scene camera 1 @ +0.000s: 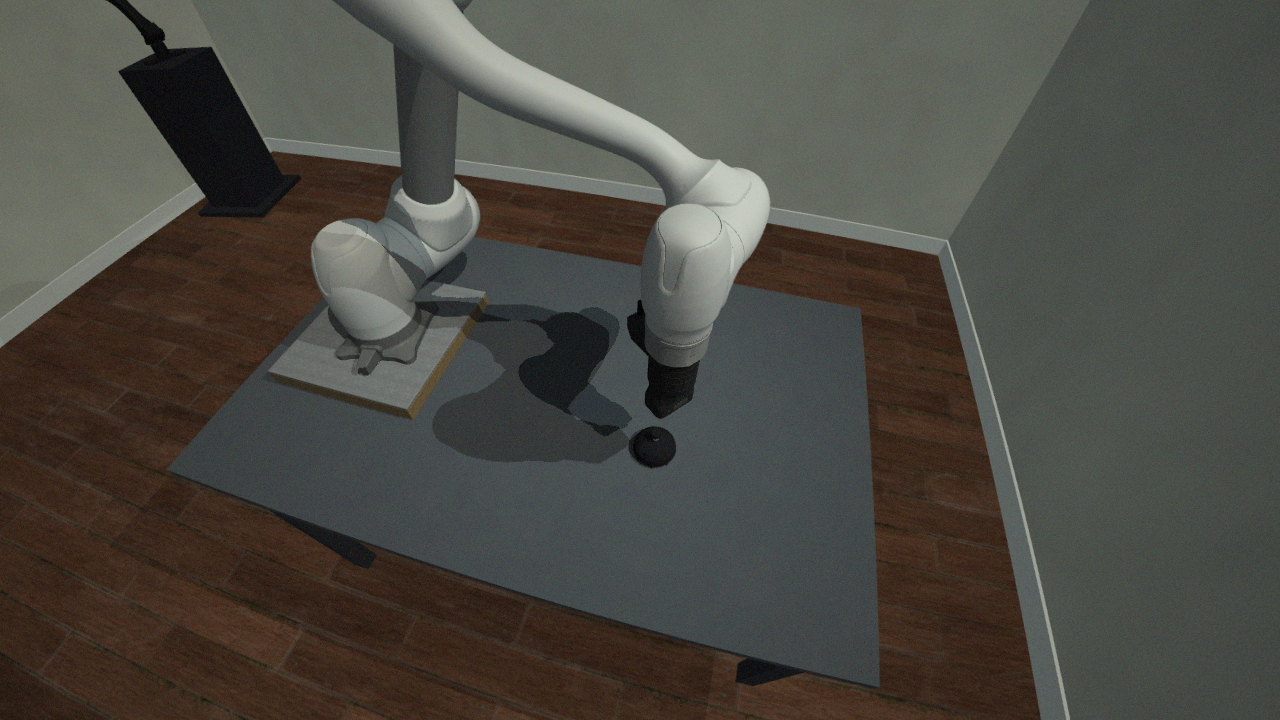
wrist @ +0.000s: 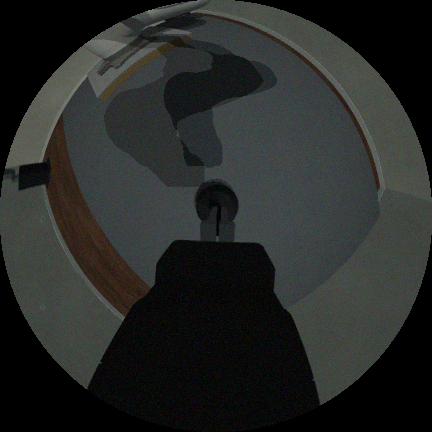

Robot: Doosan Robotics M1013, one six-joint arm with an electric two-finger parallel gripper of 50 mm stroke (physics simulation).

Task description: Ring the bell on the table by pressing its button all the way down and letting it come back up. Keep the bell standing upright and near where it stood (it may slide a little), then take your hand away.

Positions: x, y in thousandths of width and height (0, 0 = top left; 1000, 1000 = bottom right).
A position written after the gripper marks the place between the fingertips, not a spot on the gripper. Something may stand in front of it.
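Note:
Scene camera 1 shows the gripper (scene camera 1: 514, 572) and a bell (scene camera 1: 511, 620). In the wrist view the bell (wrist: 494, 453) is visible too, as is the gripper (wrist: 506, 499).

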